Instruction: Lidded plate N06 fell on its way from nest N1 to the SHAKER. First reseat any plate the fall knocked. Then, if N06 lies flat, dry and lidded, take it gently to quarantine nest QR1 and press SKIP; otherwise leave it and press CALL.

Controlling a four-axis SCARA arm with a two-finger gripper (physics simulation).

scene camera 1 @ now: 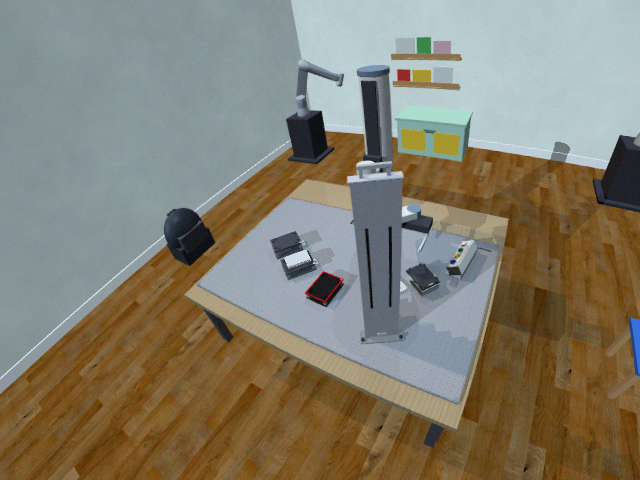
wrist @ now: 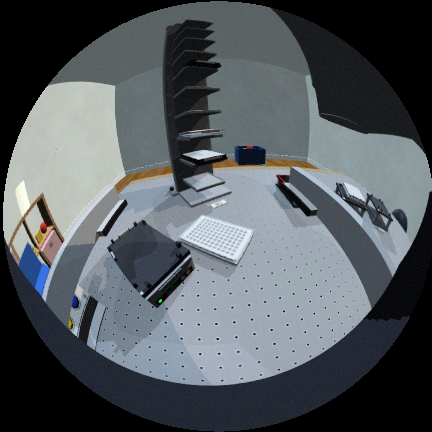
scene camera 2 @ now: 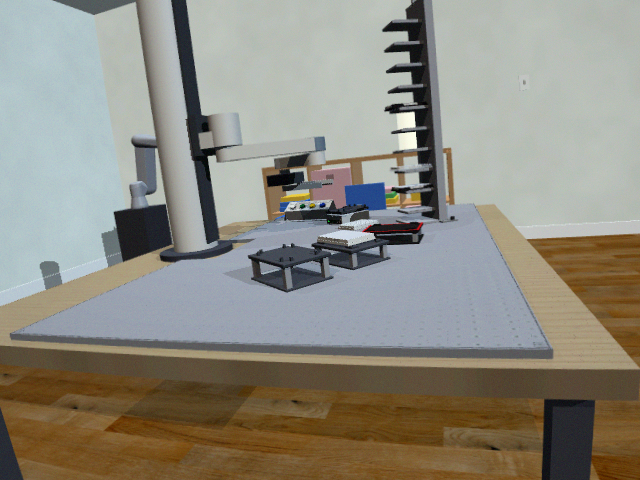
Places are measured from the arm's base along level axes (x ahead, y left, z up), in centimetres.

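Pixels of known places: gripper, between the fingertips: [scene camera 1: 402,246] [wrist: 198,180] [scene camera 2: 327,183]; arm's base, origin of its link: [scene camera 2: 197,253].
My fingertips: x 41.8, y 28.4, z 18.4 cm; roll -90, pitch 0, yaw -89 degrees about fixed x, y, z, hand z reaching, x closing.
Note:
Ahead of a thing's pixels: the offset from my fingertips to its top centre. "spot": to the spot under its first point.
A white plate with a grid of wells {spot: dy -1.2, dx +8.9, dz -15.4 cm} [wrist: 217,238] [scene camera 2: 358,224] lies on the mat, wells up, beside the black shaker-like unit {spot: dy +9.1, dx +1.3, dz -11.6 cm} [wrist: 150,260] [scene camera 1: 422,277] [scene camera 2: 348,212] with a green light. It looks flat; I cannot tell whether it has a lid. My gripper [wrist: 198,180] [scene camera 2: 312,184] is open and empty above the mat, its fingers wide apart. A white plate {dy -51.9, dx +17.5, dz -10.3 cm} [scene camera 1: 298,259] [scene camera 2: 345,237] [wrist: 353,191] sits on one black stand; the other black stand [scene camera 1: 286,241] [scene camera 2: 289,255] [wrist: 378,209] has a bare top. A red-rimmed black unit {dy -29.9, dx +26.8, dz -12.5 cm} [scene camera 1: 324,287] [scene camera 2: 395,227] stands near them.
A tall shelf rack [scene camera 1: 378,206] [scene camera 2: 436,129] [wrist: 170,100] stands beyond the loose plate; some shelves hold plates. The button box {dy +26.7, dx -16.9, dz -8.7 cm} [scene camera 1: 461,258] [scene camera 2: 310,209] stands beyond the shaker-like unit in scene camera 2. The arm's column [scene camera 2: 168,129] stands at the table edge.

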